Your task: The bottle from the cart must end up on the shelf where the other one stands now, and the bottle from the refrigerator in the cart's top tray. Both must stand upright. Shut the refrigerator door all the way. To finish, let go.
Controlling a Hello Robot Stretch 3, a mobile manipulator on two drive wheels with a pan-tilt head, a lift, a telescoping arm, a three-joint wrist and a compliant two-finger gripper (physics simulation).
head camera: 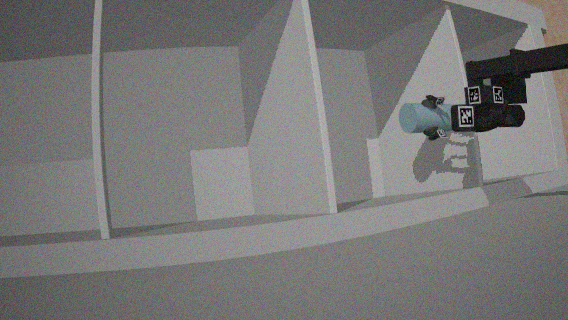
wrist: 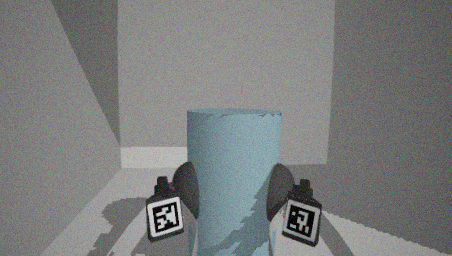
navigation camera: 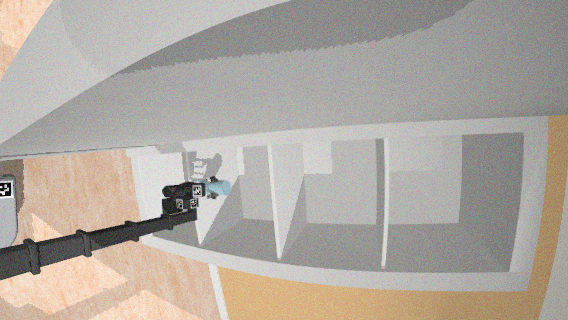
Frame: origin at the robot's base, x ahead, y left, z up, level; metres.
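Seen in the pictures: gripper, fingertip midpoint: (head camera: 425, 117) (navigation camera: 216, 187).
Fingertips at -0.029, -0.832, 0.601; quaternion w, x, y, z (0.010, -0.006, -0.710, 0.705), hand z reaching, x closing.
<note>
A point is followed by its place in that frame, as x, y, z.
A light blue bottle (head camera: 417, 118) {-0.026, -0.801, 0.653} (navigation camera: 223, 187) {-0.026, -0.813, 0.655} (wrist: 233, 145) stands upright on a refrigerator shelf (head camera: 395, 170) {0.114, -1.083, 0.512} (navigation camera: 229, 156) {0.130, -1.070, 0.512}; its foot is below the edge of the wrist view. My gripper (head camera: 433, 117) {-0.029, -0.832, 0.601} (navigation camera: 212, 187) {-0.029, -0.832, 0.601} (wrist: 232, 182) {-0.029, -0.832, 0.601} is shut on this bottle, with one dark fingertip pressed against each side. The refrigerator door (head camera: 310, 270) {0.149, -0.471, 1.101} (navigation camera: 350, 90) {0.106, -0.160, 1.244} is open, its broad grey inner face alongside the opening. The cart and the other bottle do not show in these views.
More shelf boards (head camera: 320, 120) {-0.025, -0.754, 0.929} (navigation camera: 385, 200) {-0.062, -0.759, 1.322} divide the refrigerator. A side wall (wrist: 390, 100) rises right of the bottle and another (wrist: 45, 125) left of it; the back wall (wrist: 225, 60) is behind. The black arm (head camera: 542, 57) {-0.106, -0.399, 0.705} (navigation camera: 105, 237) {-0.098, -0.254, 0.708} reaches in from the open front.
</note>
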